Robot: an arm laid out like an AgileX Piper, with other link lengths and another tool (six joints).
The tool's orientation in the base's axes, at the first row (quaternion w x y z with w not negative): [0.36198 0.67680 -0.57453 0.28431]
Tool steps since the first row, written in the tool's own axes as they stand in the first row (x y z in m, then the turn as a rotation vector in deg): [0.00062 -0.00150 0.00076 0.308 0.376 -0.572]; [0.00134 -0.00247 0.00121 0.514 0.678 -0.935]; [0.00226 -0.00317 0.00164 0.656 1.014 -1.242]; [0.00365 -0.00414 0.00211 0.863 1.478 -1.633]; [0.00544 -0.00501 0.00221 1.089 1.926 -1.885]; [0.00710 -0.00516 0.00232 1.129 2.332 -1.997]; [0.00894 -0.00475 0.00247 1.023 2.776 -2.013]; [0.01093 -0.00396 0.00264 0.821 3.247 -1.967]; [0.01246 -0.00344 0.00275 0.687 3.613 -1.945]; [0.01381 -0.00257 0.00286 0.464 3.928 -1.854]
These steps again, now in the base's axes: [0.00156 -0.00086 -0.00019 -0.297 0.262 0.638]; [0.00263 -0.00156 -0.00003 -0.546 0.417 1.061]; [0.00347 -0.00239 0.00035 -0.842 0.560 1.407]; [0.00466 -0.00349 0.00103 -1.249 0.725 1.873]; [0.00583 -0.00453 0.00226 -1.642 0.767 2.273]; [0.00627 -0.00555 0.00351 -2.030 0.804 2.436]; [0.00619 -0.00676 0.00496 -2.485 0.843 2.433]; [0.00576 -0.00810 0.00658 -2.986 0.884 2.321]; [0.00552 -0.00910 0.00783 -3.371 0.915 2.261]; [0.00490 -0.01003 0.00899 -3.723 0.943 2.081]
